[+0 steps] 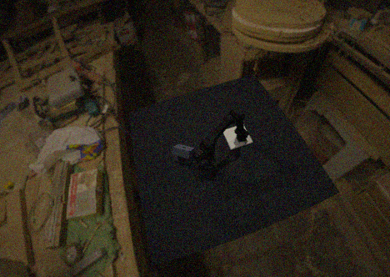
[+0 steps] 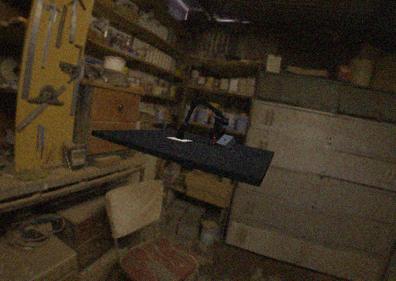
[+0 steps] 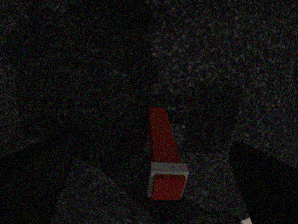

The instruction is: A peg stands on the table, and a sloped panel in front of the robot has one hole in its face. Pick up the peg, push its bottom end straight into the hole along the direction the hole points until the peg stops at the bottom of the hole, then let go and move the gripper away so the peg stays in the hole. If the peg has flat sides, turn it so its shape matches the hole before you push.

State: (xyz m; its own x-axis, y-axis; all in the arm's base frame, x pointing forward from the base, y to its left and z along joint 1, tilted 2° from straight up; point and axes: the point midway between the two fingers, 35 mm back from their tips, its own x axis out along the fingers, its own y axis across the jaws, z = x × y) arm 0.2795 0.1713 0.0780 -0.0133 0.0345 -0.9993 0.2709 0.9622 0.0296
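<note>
Now: gripper tip 17 cm short of the grey sloped panel, 12 cm to the left of it and 2 cm below it. Round my gripper tip: red peg: 1 cm above.
</note>
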